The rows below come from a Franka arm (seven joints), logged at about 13 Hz.
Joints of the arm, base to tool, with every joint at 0 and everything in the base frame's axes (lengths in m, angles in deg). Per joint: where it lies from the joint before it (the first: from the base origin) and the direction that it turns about. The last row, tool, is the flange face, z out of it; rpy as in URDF.
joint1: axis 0 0 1 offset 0 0 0.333
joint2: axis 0 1 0 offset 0 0 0
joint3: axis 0 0 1 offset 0 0 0.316
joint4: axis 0 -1 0 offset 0.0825 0 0
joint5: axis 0 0 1 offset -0.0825 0 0.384
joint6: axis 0 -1 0 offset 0 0 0
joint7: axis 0 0 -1 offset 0.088 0 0
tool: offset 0 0 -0.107 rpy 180 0 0
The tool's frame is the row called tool.
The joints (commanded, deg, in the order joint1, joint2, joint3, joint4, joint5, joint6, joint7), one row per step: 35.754 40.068 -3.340 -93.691 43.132 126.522 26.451; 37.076 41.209 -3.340 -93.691 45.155 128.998 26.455; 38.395 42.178 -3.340 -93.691 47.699 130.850 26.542; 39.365 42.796 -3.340 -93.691 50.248 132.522 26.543; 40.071 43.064 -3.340 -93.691 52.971 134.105 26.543; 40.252 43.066 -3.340 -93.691 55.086 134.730 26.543; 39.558 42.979 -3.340 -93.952 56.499 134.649 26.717; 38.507 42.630 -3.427 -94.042 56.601 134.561 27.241
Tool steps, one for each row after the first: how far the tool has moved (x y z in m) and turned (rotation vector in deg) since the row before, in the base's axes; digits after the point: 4 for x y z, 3 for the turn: -0.0058 0.0111 -0.0108 0.570 -0.502 -1.259; -0.0072 0.0112 -0.0093 0.865 0.159 -1.456; -0.0046 0.0080 -0.0054 1.016 0.022 -1.697; -0.0023 0.0058 -0.0014 1.264 -0.077 -2.083; 0.0000 0.0017 0.0008 1.125 0.314 -1.689; 0.0040 -0.0070 -0.0007 0.667 0.860 -1.830; 0.0083 -0.0104 0.0035 0.098 0.173 -1.565
